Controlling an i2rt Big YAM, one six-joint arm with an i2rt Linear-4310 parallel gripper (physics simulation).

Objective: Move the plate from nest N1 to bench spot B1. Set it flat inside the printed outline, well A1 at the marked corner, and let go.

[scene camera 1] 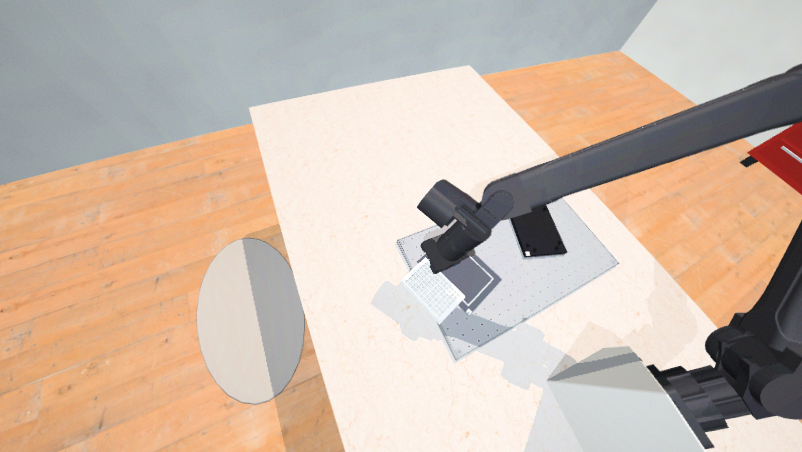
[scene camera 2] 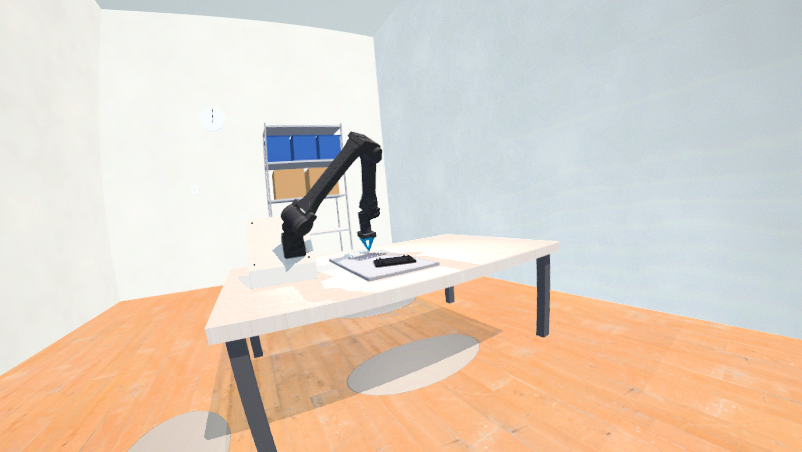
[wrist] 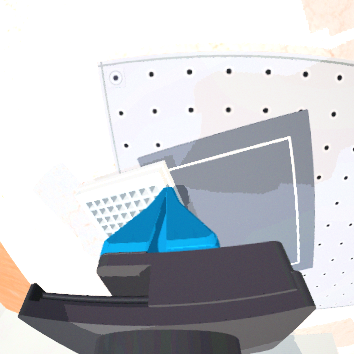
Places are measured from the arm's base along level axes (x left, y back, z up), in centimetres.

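Pixels of known places: gripper, fingertip midpoint: (scene camera 1: 431, 262) (scene camera 2: 369, 250) (wrist: 168, 193); arm's base, link origin: (scene camera 1: 669, 402) (scene camera 2: 293, 245).
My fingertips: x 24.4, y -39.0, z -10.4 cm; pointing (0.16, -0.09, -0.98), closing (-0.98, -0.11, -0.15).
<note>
For each thing: its top centre in the pictures, then the offset to it from my fingertips. "spot": a spot on its surface instead. Level surfaces: height alone.
- white plate, top centre: (wrist: 145, 242) (scene camera 1: 432, 287) (scene camera 2: 357, 251) dx +2.2, dy +5.6, dz -0.1 cm
- printed white outline, surface spot: (wrist: 294, 200) spot: dx -10.1, dy +0.8, dz -1.5 cm
- black holder, top centre: (scene camera 1: 538, 224) (scene camera 2: 393, 257) dx -31.9, dy +0.1, dz +0.5 cm
- perforated grey board, top centre: (scene camera 1: 512, 252) (scene camera 2: 376, 260) dx -22.0, dy +4.1, dz -1.6 cm
- pale table, surface height: dz -3.0 cm
The white plate (scene camera 1: 432, 291) (wrist: 120, 205) lies skewed across the board's edge, mostly outside the printed white outline (scene camera 1: 481, 291) (wrist: 294, 200) on the dark pad, with part of it over the table. I cannot tell if it is level or where well A1 is. My gripper (scene camera 2: 368, 249) (wrist: 168, 193) is shut and empty. Its blue fingertips overlap the plate's edge in the wrist view; contact is unclear. The fingers are hidden in scene camera 1. A black holder (scene camera 1: 536, 233) (scene camera 2: 394, 261), apparently nest N1, holds no plate.
A perforated grey board (scene camera 1: 584, 252) (wrist: 210, 92) carries the dark pad and the black holder. The board lies on the pale table (scene camera 1: 348, 168) (scene camera 2: 482, 252). The arm's light base box (scene camera 1: 623, 415) stands at the table's near side in scene camera 1.
</note>
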